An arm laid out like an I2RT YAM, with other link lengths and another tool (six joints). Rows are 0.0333 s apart.
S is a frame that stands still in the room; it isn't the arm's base.
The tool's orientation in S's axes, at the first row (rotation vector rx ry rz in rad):
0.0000, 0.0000, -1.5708
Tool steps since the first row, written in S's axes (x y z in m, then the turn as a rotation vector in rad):
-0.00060, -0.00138, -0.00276, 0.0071, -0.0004, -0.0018
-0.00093, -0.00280, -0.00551, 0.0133, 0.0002, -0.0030
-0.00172, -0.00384, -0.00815, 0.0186, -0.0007, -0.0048
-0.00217, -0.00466, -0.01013, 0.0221, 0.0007, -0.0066
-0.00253, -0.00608, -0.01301, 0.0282, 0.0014, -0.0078
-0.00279, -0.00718, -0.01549, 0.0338, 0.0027, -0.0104
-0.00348, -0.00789, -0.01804, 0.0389, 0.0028, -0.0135
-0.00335, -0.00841, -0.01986, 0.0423, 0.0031, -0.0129
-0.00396, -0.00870, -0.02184, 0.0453, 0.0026, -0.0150
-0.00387, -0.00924, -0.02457, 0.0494, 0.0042, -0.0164
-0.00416, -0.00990, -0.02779, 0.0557, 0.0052, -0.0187
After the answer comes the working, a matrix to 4 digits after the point.
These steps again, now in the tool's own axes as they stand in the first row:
0.00138, -0.00060, -0.00276, 0.0004, 0.0071, -0.0018
0.00280, -0.00093, -0.00551, -0.0002, 0.0133, -0.0030
0.00384, -0.00172, -0.00815, 0.0007, 0.0186, -0.0048
0.00466, -0.00217, -0.01013, -0.0007, 0.0221, -0.0066
0.00608, -0.00253, -0.01301, -0.0014, 0.0282, -0.0078
0.00718, -0.00279, -0.01549, -0.0027, 0.0338, -0.0104
0.00789, -0.00348, -0.01804, -0.0028, 0.0389, -0.0135
0.00841, -0.00335, -0.01986, -0.0031, 0.0423, -0.0129
0.00870, -0.00396, -0.02184, -0.0026, 0.0453, -0.0150
0.00924, -0.00387, -0.02457, -0.0042, 0.0494, -0.0164
0.00990, -0.00416, -0.02779, -0.0052, 0.0557, -0.0187

The tool's axes in the first row as the columns of a matrix, in S's axes (rounded; the answer above uses it unrounded):
0.0000, 1.0000, 0.0000
-1.0000, 0.0000, 0.0000
0.0000, 0.0000, 1.0000

